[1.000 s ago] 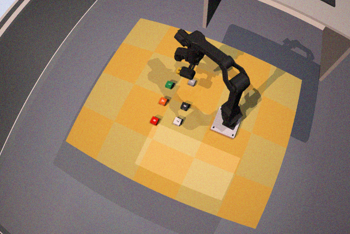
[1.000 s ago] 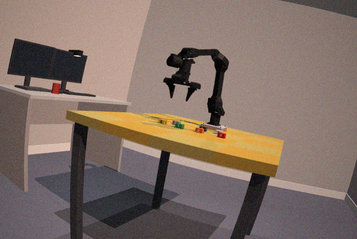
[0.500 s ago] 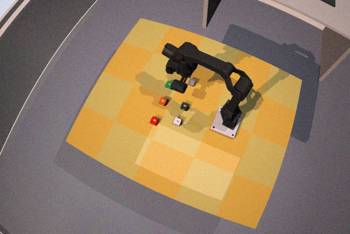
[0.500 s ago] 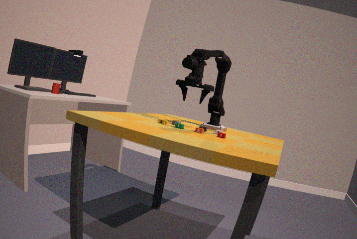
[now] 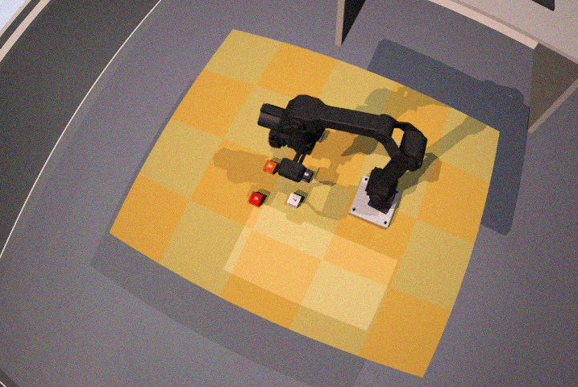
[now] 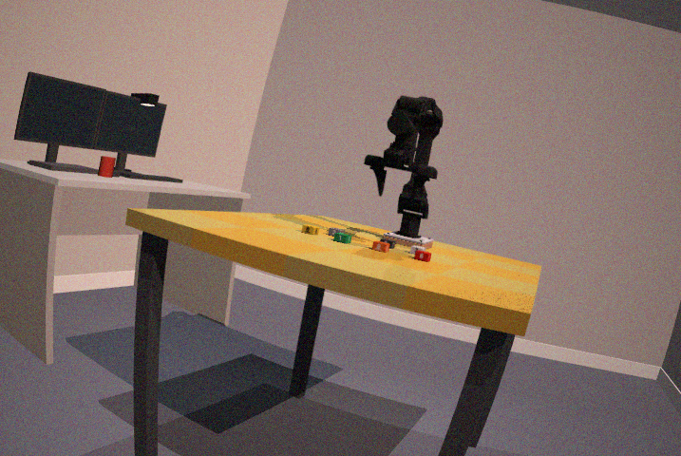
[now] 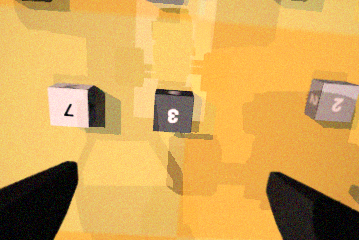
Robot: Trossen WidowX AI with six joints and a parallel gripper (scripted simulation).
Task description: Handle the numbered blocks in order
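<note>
The green block is 12 cm ahead of my gripper tip, 7 cm to the right of it and 12 cm below it. The rest, counted from my gripper tip: dark block 1 cm behind, 12 cm below; white block 1 cm behind, 8 cm to the left, 12 cm below; orange block 10 cm ahead, 3 cm to the left, 12 cm below.
</note>
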